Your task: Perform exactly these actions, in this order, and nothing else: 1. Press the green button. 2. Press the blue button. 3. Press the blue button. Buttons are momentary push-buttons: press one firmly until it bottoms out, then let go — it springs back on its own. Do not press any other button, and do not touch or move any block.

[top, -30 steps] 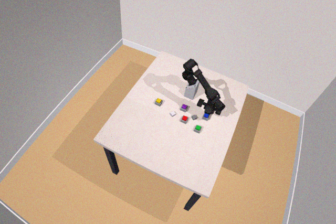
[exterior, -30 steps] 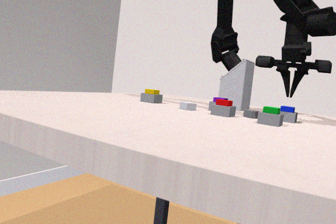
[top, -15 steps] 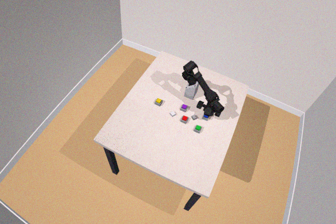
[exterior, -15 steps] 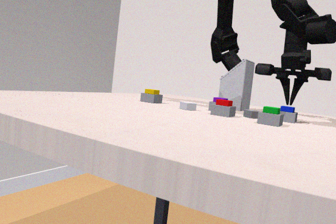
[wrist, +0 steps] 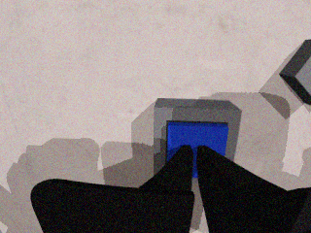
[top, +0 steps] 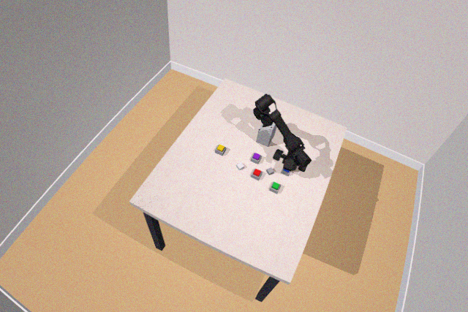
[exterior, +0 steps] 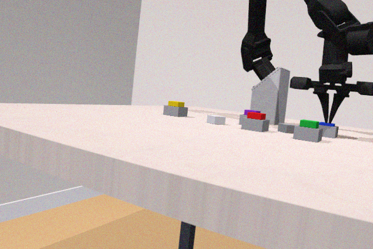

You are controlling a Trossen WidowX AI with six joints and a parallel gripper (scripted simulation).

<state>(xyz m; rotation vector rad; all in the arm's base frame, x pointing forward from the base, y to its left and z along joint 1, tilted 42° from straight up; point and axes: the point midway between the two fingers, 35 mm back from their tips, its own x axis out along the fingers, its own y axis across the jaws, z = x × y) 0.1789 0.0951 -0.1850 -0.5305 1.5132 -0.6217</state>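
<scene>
Now: the blue button 10 mm below my gripper tip. Round my gripper tip: dark grey block (40 mm ahead, 80 mm to the right, 20 mm below); green button (130 mm ahead, 20 mm to the right); red button (100 mm ahead, 140 mm to the right).
</scene>
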